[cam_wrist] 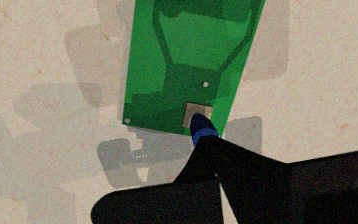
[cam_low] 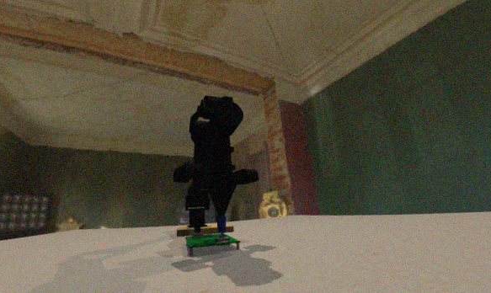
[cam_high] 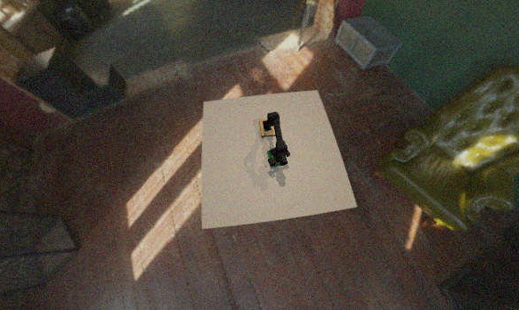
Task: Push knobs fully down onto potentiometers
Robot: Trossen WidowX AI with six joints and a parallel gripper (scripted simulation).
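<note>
The blue knob lies 10 mm below my gripper tip. Round my gripper tip: black knob 110 mm behind, 30 mm to the right, 20 mm below; then potentiometer 30 mm below.
</note>
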